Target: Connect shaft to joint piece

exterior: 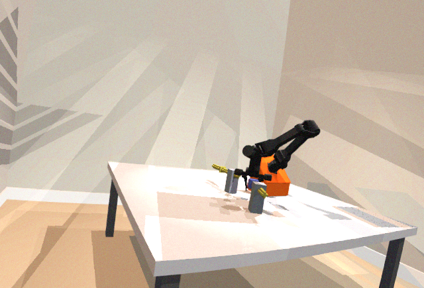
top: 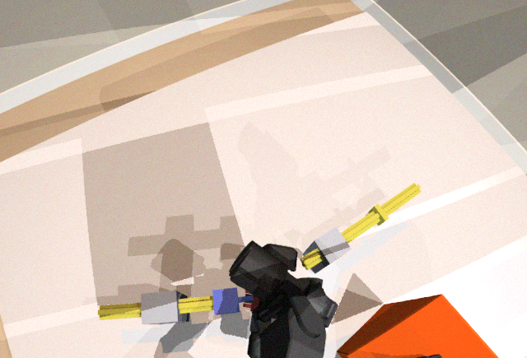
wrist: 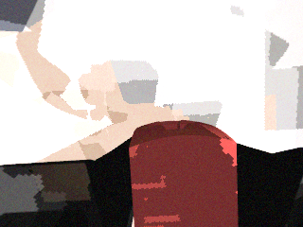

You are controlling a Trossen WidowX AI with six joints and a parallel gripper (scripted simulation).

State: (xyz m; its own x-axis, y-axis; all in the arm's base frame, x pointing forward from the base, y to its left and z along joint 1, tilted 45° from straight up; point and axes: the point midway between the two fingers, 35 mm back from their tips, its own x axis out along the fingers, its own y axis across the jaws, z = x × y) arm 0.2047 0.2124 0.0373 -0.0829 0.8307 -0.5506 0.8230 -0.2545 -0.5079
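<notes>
The red square joint piece is 4 cm above my gripper tip and 1 cm to the right of it.
</notes>
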